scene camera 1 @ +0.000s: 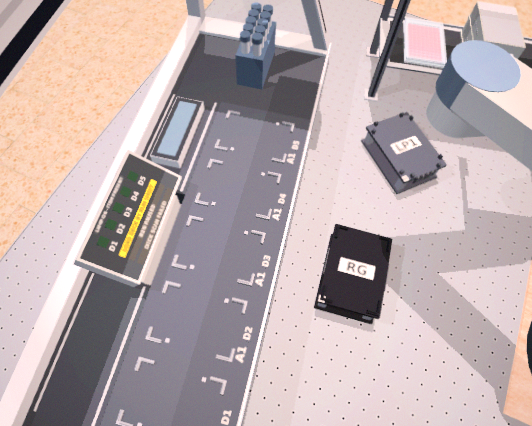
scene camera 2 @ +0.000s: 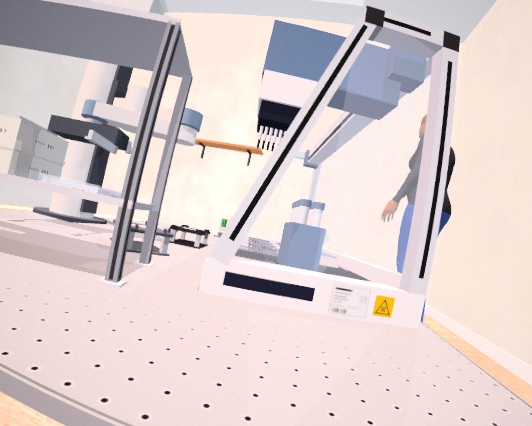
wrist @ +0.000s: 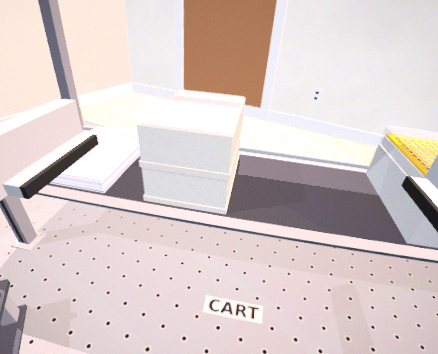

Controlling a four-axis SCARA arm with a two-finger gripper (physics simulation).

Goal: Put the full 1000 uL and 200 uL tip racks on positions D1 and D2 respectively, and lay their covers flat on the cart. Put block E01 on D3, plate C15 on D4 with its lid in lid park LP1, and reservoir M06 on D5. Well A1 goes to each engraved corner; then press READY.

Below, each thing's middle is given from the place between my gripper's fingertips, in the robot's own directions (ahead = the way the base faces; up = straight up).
My hand is 22 cm above the CART label [wrist: 214,305] and 5 cm to the left of it. From my hand the other things lie so: pipetting head [scene camera 2: 281,97] 46 cm ahead, 11 cm above, 5 cm to the left; then clear trough [scene camera 1: 170,149] 59 cm ahead, 32 cm to the left, 16 cm below; then flat white plate [scene camera 1: 424,40] 22 cm ahead, 11 cm below, 9 cm to the right.
